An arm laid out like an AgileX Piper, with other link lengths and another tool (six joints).
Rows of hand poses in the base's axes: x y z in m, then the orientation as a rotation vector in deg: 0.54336 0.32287 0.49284 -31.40 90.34 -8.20; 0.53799 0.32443 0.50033 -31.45 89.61 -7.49; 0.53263 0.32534 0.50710 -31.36 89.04 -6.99; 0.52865 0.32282 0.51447 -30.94 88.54 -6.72; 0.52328 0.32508 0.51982 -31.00 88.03 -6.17; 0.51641 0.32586 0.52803 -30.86 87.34 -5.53; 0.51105 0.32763 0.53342 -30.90 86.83 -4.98; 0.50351 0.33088 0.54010 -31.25 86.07 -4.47; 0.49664 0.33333 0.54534 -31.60 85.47 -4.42; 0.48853 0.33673 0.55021 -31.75 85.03 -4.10; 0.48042 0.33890 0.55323 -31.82 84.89 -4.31; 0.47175 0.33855 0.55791 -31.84 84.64 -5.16; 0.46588 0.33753 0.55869 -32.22 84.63 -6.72; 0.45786 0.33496 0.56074 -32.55 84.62 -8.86; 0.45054 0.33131 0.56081 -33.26 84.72 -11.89; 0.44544 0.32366 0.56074 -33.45 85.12 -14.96; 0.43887 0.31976 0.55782 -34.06 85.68 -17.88; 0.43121 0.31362 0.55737 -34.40 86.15 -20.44
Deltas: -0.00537 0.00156 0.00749 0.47 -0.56 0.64; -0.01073 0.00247 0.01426 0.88 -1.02 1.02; -0.01471 -0.00005 0.02163 1.35 -1.52 1.05; -0.02008 0.00221 0.02698 1.70 -1.89 1.55; -0.02695 0.00299 0.03519 2.24 -2.45 2.02; -0.03231 0.00476 0.04058 2.60 -2.82 2.51; -0.03985 0.00801 0.04726 2.75 -3.38 3.22; -0.04672 0.01046 0.05250 2.60 -3.88 3.62; -0.05483 0.01386 0.05737 2.73 -4.20 4.02; -0.06294 0.01603 0.06039 2.56 -4.37 3.97; -0.07161 0.01568 0.06507 2.03 -4.77 3.54; -0.07748 0.01466 0.06585 0.79 -5.01 2.83; -0.08550 0.01209 0.06790 -0.79 -5.36 1.74; -0.09282 0.00844 0.06797 -3.20 -5.65 0.32; -0.09792 0.00079 0.06790 -5.32 -5.74 -1.52; -0.10449 -0.00311 0.06498 -7.62 -5.52 -3.04; -0.11215 -0.00925 0.06453 -9.52 -5.36 -4.49
